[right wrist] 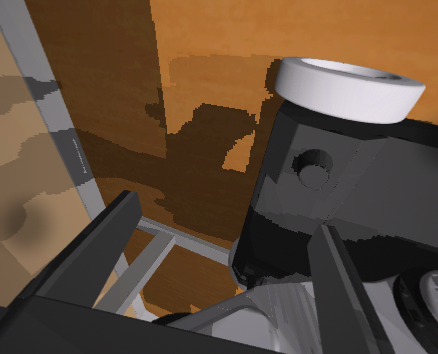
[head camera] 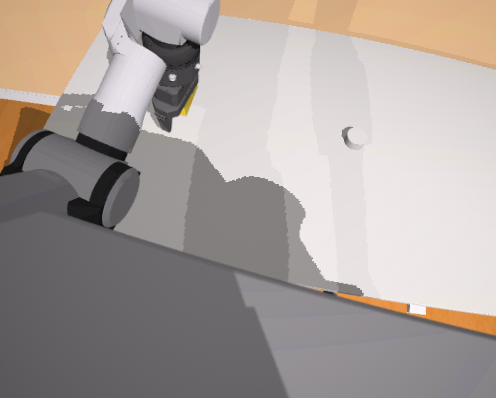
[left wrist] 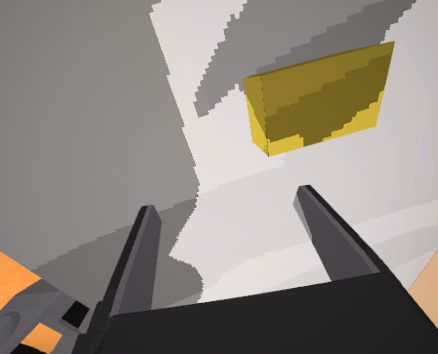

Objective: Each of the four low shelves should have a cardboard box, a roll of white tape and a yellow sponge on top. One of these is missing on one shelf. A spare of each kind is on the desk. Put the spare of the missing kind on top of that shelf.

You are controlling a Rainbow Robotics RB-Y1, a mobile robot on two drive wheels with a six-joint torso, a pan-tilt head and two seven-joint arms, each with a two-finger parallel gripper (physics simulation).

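Frame: origin at the robot's base, x ahead, y left, z up, level; centimetres.
Seen in the pictures: left gripper, fingertip midpoint: (head camera: 177, 110) (left wrist: 228, 204); right gripper, fingertip midpoint: (right wrist: 223, 218).
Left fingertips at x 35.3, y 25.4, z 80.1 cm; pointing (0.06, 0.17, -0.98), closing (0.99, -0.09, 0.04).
A point is followed by its place in that frame.
A yellow sponge (head camera: 188, 104) @[x 42.3, y 26.7, z 73.6 cm] (left wrist: 320, 102) @[x 44.0, y 30.2, z 76.6 cm] stands on the white desk (head camera: 425, 200) @[x 34.4, y -34.6, z 72.1 cm] (left wrist: 225, 230) @[x 34.7, y 13.8, z 72.1 cm]. In the head view my left gripper partly hides it. My left gripper (head camera: 167, 122) (left wrist: 228, 204) @[x 35.3, y 25.4, z 80.1 cm] is open over the desk. In the left wrist view the sponge lies beyond the fingertips, up and to the right, with nothing between the fingers. My right gripper (right wrist: 223, 218) @[x 6.4, y -23.3, z 42.2 cm] is open and empty, over the wooden floor and beside the robot's dark body. The low shelves and the cardboard box do not show. No roll of tape can be made out for certain.
A small white round thing (head camera: 356, 137) @[x 44.6, y -15.2, z 74.5 cm] stands on the desk, right of centre in the head view. A small white block (head camera: 417, 309) shows past the desk's lower edge. In the right wrist view, a white ring (right wrist: 345, 100) sits against the dark body (right wrist: 320, 195) @[x -2.8, y -12.8, z 21.2 cm], near a grey frame (right wrist: 200, 247).
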